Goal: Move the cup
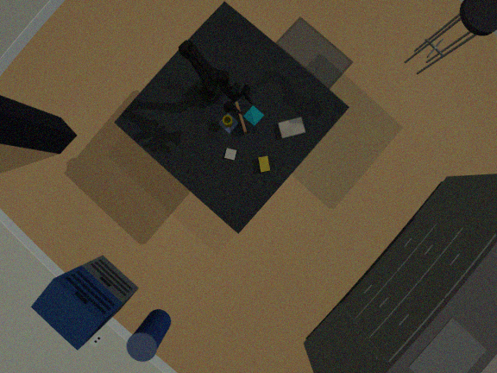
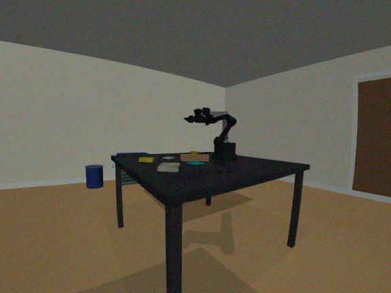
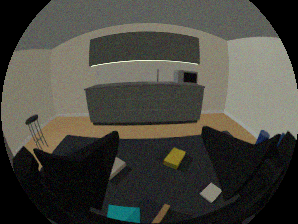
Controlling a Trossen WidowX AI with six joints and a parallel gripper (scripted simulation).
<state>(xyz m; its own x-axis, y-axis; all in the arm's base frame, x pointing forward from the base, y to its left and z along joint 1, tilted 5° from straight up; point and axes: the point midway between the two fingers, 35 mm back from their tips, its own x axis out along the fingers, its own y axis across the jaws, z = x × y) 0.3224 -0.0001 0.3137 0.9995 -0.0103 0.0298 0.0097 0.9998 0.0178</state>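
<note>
Now: the yellow cup 32 cm below my gripper tip, 13 cm behind it and 8 cm to the right of it. The rest, counted from my gripper tip: pale blue pad 36 cm below, 13 cm behind, 7 cm to the right; then wooden bar 33 cm below, 8 cm behind, 1 cm to the left; then teal pad 36 cm below, 10 cm to the left, 4 cm behind.
</note>
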